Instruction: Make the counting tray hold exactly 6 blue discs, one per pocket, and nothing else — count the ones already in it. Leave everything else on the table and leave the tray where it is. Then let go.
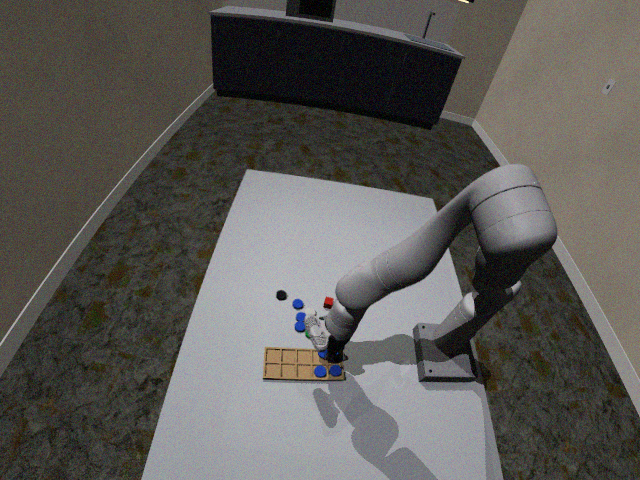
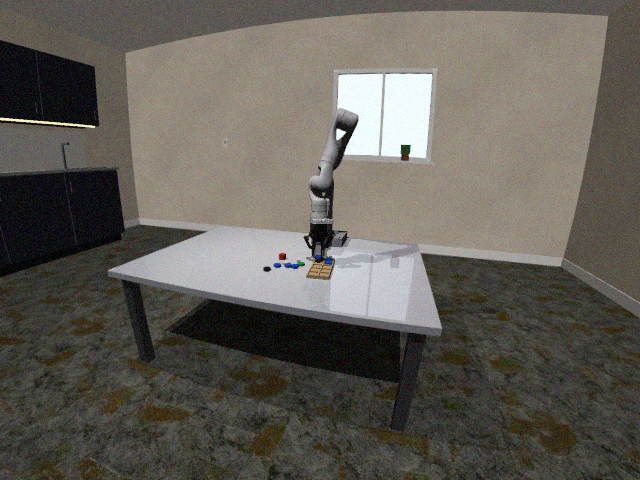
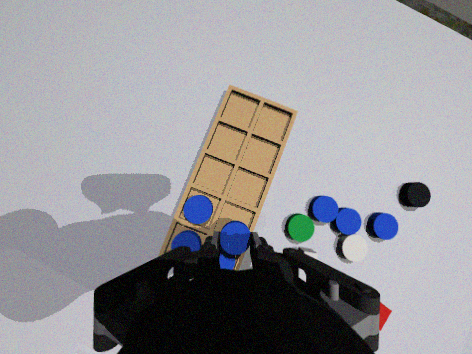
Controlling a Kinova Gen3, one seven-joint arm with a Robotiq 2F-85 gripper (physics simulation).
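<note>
The wooden counting tray (image 1: 288, 370) (image 2: 316, 274) (image 3: 261, 154) has two rows of pockets. Blue discs lie in two neighbouring pockets of one row, the end disc (image 1: 335, 370) (image 3: 186, 243) and the one beside it (image 1: 320, 370) (image 3: 198, 209). Another blue disc (image 3: 227, 262) shows partly behind the fingers, in the other row's end pocket. My gripper (image 1: 326, 354) (image 2: 318, 256) (image 3: 235, 240) is shut on a blue disc, held over the pocket next to that one. Three loose blue discs (image 1: 298, 303) (image 3: 324, 209) (image 3: 348, 221) (image 3: 383, 226) lie beside the tray.
A green disc (image 2: 301, 264) (image 3: 300, 227) lies between the tray and the loose blue discs. A white disc (image 3: 353, 248), a black disc (image 1: 281, 295) (image 2: 266, 268) (image 3: 415, 194) and a red cube (image 1: 328, 302) (image 2: 282, 256) (image 3: 384, 316) are also on the table.
</note>
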